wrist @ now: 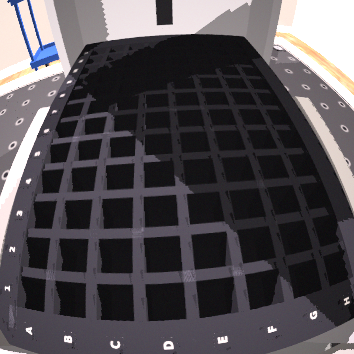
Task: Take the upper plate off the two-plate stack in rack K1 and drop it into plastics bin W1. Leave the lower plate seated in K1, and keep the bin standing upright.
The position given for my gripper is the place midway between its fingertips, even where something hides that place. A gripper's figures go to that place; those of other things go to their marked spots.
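My gripper (174, 106), 11 cm from the lens. Black plate (174, 190), 5 cm from the lens.
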